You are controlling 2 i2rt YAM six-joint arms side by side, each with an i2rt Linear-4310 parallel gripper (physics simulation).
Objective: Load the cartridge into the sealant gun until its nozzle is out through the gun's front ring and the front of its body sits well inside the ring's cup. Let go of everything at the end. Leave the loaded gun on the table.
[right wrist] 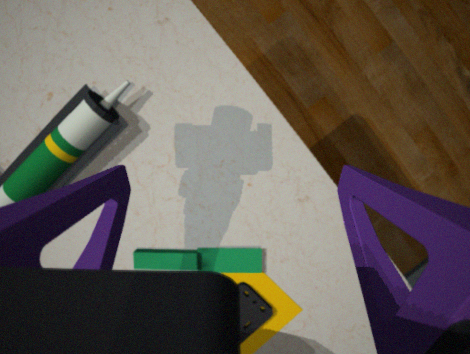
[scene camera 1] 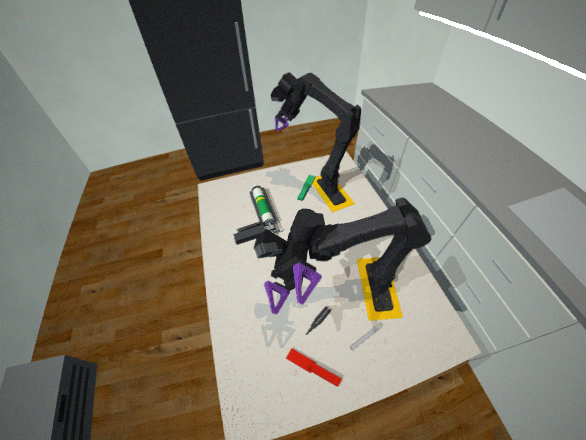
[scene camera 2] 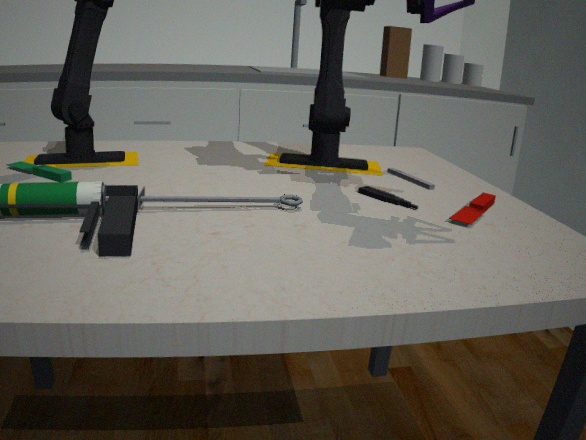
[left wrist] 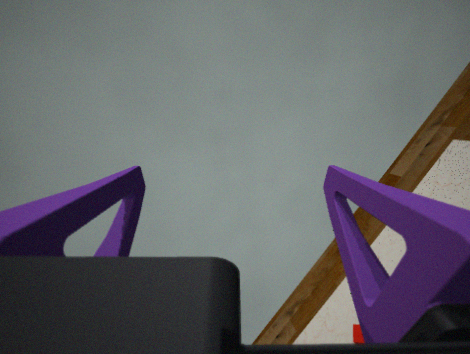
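Seen in the pictures: left gripper, fingertip midpoint: (scene camera 1: 286,308) (left wrist: 234,176); right gripper, fingertip midpoint: (right wrist: 234,177) (scene camera 1: 281,125); left arm's base, link origin: (scene camera 1: 378,286) (scene camera 2: 323,163); right arm's base, link origin: (scene camera 1: 330,191) (scene camera 2: 80,160).
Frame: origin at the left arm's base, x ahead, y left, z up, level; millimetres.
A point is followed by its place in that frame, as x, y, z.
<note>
The cartridge (scene camera 1: 262,206) @[468, -407, 49] (scene camera 2: 50,197) @[483, -398, 33] (right wrist: 37,172) @[459, -425, 48], green and white with a yellow band, lies along the dark sealant gun's cradle. In the right wrist view its nozzle (right wrist: 116,95) @[511, -567, 29] sticks out through the dark front ring (right wrist: 106,114) @[489, -549, 45]; the white body front reaches into the ring's cup, how deep is hard to tell. The gun's handle (scene camera 1: 247,233) @[530, -265, 33] (scene camera 2: 117,225) @[562, -253, 31] lies on the table, its rod (scene camera 2: 210,199) @[388, -172, 18] drawn out behind. My left gripper (scene camera 1: 288,307) @[344, 202, 389] (scene camera 2: 452,9) (left wrist: 234,176) @[344, 202, 389] is open and empty above the table. My right gripper (scene camera 1: 280,129) @[363, -689, 301] (right wrist: 234,177) @[363, -689, 301] is open and empty, high and away from the gun.
A green tool (scene camera 1: 306,187) @[251, -556, 16] (scene camera 2: 52,171) @[285, -513, 16] (right wrist: 200,260) @[248, -572, 8] lies by the right arm's yellow base plate (scene camera 1: 345,205) @[65, -432, 1]. A black pen-like tool (scene camera 1: 319,320) @[245, 121, 10] (scene camera 2: 385,196) @[261, 114, 10], a grey bar (scene camera 1: 366,336) @[86, 188, 10] (scene camera 2: 411,178) @[98, 187, 7] and a red tool (scene camera 1: 314,367) @[275, 279, 16] (scene camera 2: 472,210) @[293, 268, 8] lie at the lower end in scene camera 1.
</note>
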